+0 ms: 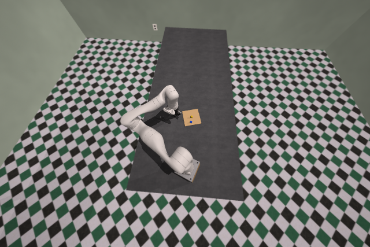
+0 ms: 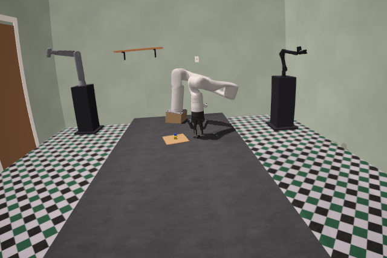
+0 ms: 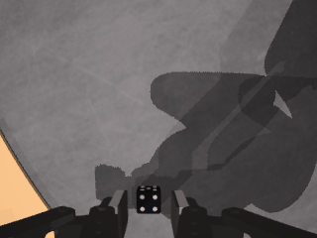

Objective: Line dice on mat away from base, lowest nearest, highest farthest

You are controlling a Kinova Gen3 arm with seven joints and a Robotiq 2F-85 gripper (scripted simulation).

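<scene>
Right now my hand is 30 mm above the black die. Round my hand: blue die (50 mm behind, 150 mm to the right, 20 mm below); yellow die (150 mm to the right, 20 mm below); tan mat (150 mm to the right, 30 mm below).
</scene>
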